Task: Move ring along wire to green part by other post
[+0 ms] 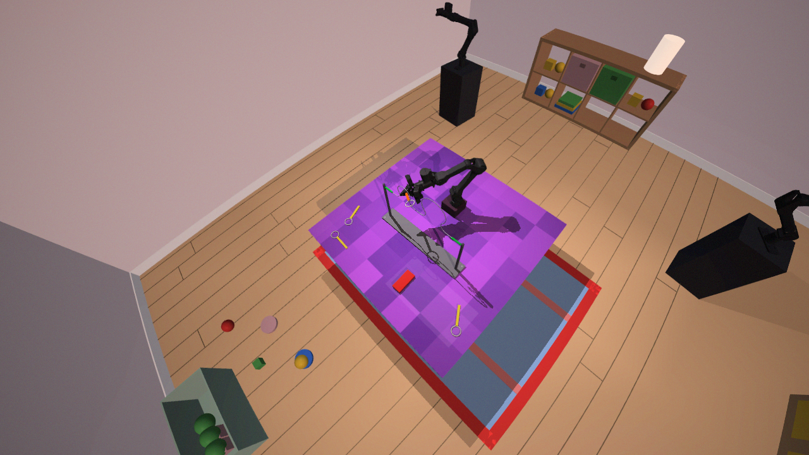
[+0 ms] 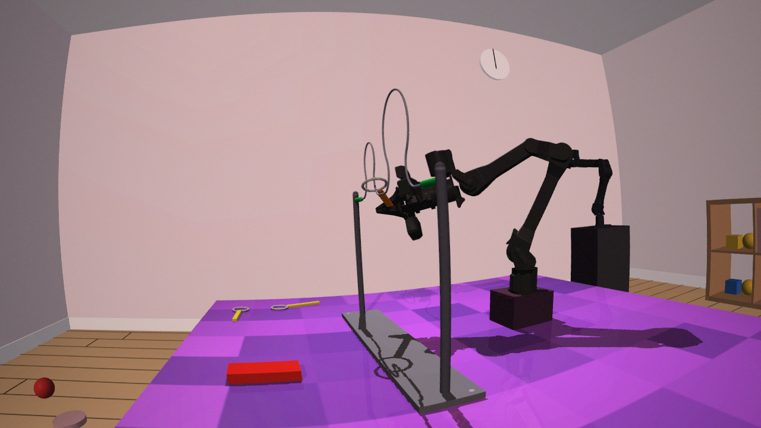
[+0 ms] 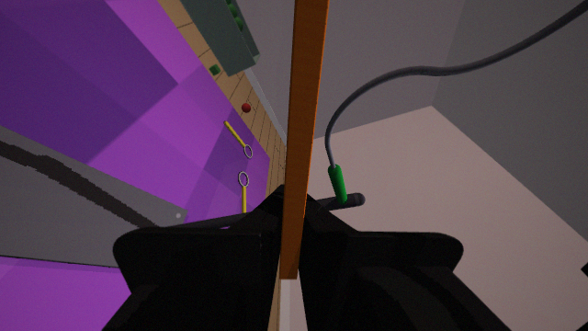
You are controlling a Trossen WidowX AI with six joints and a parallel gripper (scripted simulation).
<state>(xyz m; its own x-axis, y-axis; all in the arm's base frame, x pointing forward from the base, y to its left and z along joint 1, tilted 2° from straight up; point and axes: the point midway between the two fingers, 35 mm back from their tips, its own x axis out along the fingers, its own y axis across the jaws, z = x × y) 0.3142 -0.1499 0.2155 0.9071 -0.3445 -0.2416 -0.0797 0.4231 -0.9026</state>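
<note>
My gripper tip is now 8 cm to the right of the ring with orange handle and 4 cm below it. Also, from my gripper tip: red block: 27 cm ahead, 35 cm to the left, 29 cm below.
</note>
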